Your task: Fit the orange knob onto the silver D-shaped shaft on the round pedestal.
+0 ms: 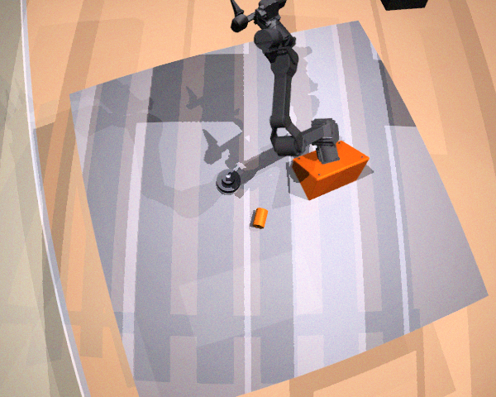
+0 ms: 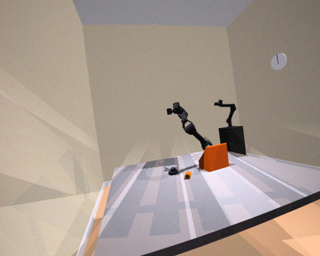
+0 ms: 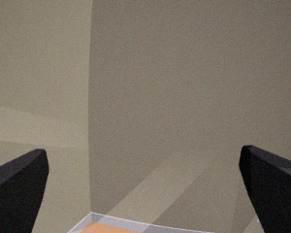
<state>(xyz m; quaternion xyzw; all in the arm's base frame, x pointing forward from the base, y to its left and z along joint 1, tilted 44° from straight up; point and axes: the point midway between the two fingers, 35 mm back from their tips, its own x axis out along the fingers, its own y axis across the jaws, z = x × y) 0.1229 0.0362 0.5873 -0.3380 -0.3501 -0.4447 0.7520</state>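
My gripper tip is 54 cm above the orange knob, 51 cm to the right of it and 5 cm short of it. From my gripper tip the other things lie so: dark round pedestal: 53 cm below, 37 cm to the left, 13 cm ahead.
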